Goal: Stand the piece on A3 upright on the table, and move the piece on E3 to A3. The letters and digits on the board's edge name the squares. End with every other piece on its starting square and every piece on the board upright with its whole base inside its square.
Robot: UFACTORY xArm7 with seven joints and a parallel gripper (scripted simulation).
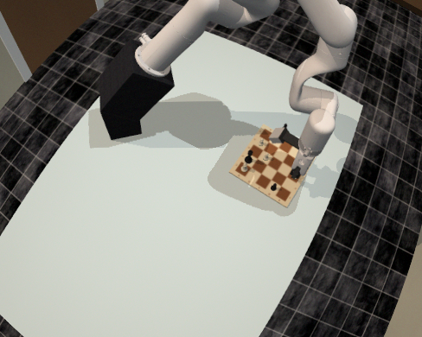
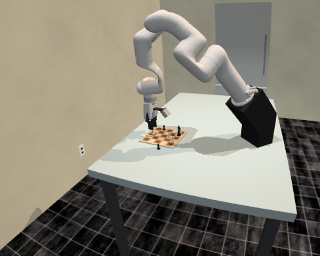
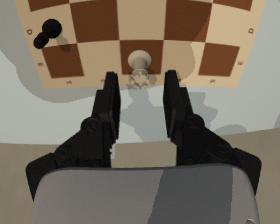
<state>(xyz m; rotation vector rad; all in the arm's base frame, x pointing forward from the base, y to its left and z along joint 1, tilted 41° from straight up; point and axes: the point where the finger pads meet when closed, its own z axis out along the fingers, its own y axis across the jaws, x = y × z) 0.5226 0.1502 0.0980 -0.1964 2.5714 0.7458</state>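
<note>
Right now my hand is 40 mm above the white piece. The rest, counted from my hand: chessboard: 70 mm behind, 60 mm below, 20 mm to the right; then tall black piece: 140 mm behind, 80 mm to the right, 30 mm below.
</note>
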